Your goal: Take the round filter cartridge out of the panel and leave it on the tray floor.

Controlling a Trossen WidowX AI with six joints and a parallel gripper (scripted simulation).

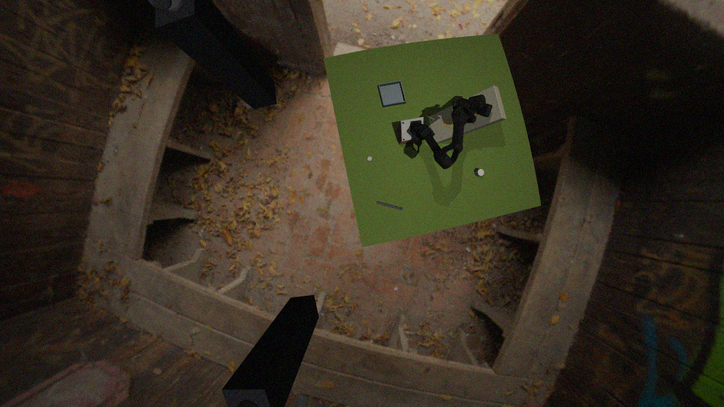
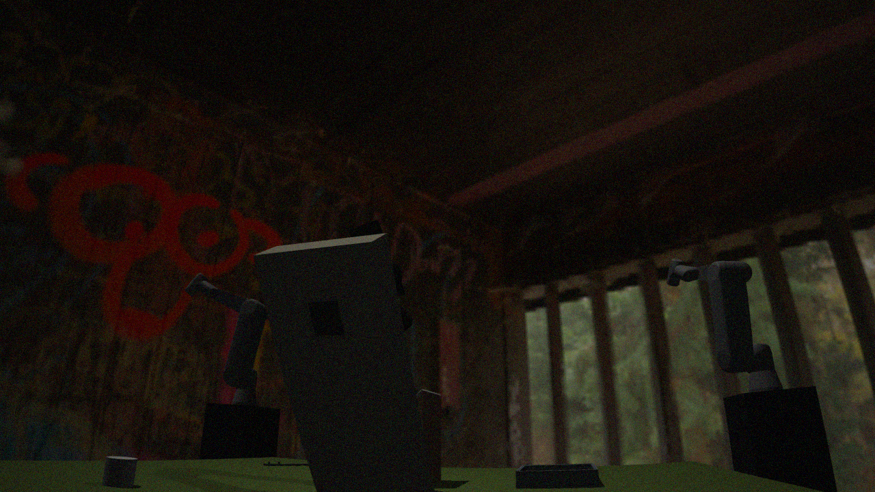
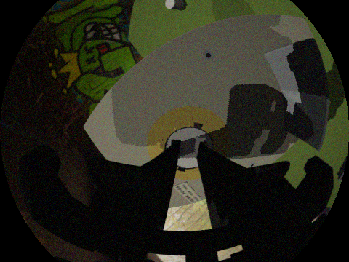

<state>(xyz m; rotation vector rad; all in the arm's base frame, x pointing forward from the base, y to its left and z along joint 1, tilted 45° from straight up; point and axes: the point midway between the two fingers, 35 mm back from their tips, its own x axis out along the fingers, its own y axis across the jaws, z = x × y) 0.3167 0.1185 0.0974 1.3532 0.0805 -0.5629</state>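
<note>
Right now the round filter cartridge is 10 mm ahead of my gripper tip and 10 mm below it. The rest, counted from my gripper tip: grey tray (420 mm behind, 270 mm to the left, 270 mm below).
</note>
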